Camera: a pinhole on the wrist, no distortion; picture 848 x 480 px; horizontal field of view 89.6 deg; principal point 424.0 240.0 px. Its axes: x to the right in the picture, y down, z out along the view. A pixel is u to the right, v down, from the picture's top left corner.
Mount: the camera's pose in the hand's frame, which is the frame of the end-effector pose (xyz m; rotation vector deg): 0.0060 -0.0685 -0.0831 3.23 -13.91 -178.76
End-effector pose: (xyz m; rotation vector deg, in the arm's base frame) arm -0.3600 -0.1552 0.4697 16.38 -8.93 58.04
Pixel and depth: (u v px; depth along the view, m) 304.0 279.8 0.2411
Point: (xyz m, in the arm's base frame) -0.2807 -0.1778 0.6311
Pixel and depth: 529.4 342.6 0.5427
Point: -0.3365 -0.4752 0.8584
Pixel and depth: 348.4 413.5 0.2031
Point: -0.2404 -0.2256 0.5847
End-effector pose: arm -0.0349 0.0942 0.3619 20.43 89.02 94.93
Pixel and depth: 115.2 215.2 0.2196
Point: -0.0309 0.2993 0.3212
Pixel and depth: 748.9 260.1 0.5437
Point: 0.5441 0.0966 0.5715
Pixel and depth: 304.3 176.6 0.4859
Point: 0.1282 0.4612 0.4743
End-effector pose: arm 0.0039 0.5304 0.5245 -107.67 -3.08 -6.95
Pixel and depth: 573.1 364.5 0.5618
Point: -0.1906 1.0466 0.4916
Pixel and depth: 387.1 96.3 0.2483
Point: 0.0351 0.6564 0.4312
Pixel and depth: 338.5 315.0 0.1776
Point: 0.0375 0.6450 0.5662
